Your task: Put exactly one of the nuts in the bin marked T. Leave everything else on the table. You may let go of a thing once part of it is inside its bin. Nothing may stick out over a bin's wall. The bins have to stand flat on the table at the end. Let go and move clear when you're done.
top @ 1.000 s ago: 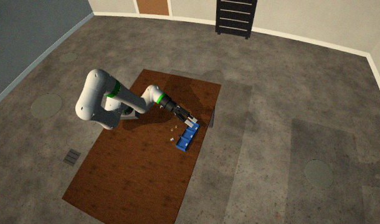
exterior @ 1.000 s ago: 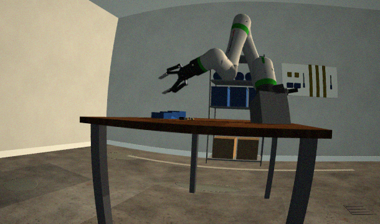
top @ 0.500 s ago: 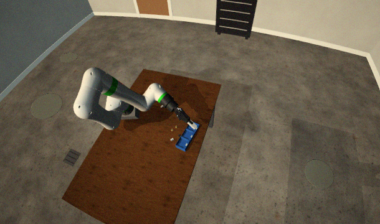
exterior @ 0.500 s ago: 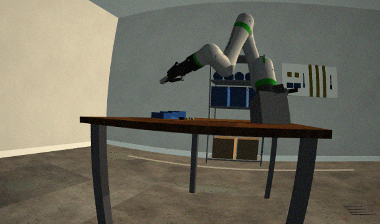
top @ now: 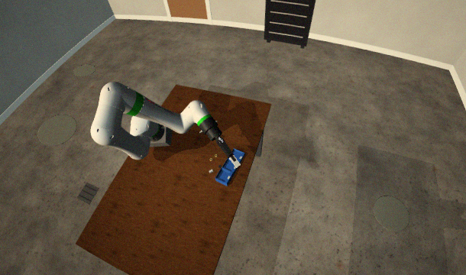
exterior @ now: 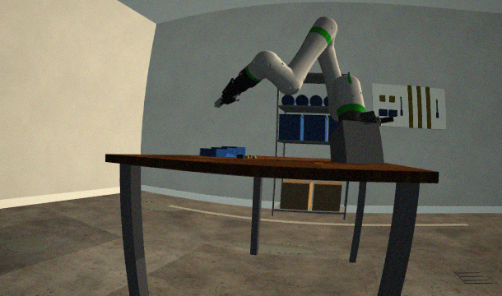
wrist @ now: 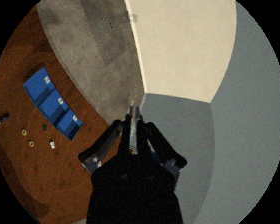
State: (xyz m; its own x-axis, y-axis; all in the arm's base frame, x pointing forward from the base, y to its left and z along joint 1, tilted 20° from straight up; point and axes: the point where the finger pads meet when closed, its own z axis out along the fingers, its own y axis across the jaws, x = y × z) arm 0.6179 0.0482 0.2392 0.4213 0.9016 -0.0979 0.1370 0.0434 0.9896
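Now: hand 24 cm above the blue bin row, 8 cm past it and 6 cm to the right of it. Round my hand: pale nut 25 cm below, 18 cm behind, 2 cm to the right; dark part 25 cm below, 23 cm behind, 19 cm to the left.
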